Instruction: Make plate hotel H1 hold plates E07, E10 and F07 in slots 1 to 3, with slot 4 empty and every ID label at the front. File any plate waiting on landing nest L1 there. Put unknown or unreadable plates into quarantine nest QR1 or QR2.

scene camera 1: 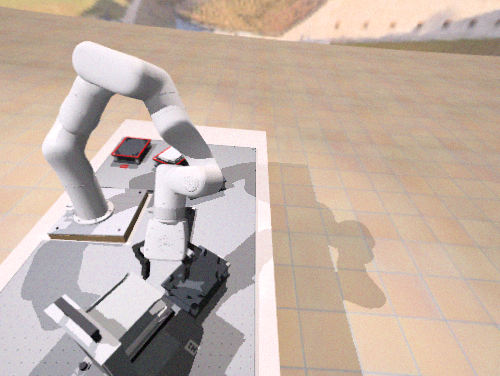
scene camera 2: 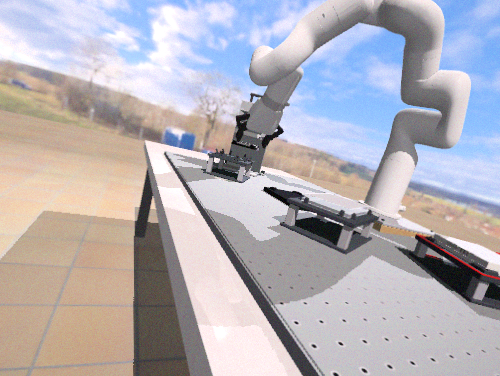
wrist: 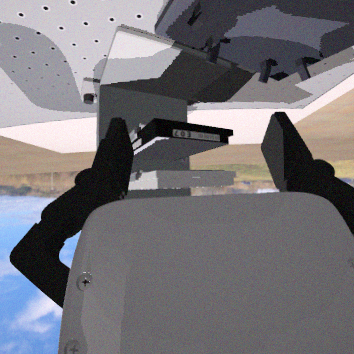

Scene:
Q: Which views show the clear well plate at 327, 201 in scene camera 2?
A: Scene camera 2 only.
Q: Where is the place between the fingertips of my gripper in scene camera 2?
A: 250, 142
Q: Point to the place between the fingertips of my gripper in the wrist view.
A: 197, 131

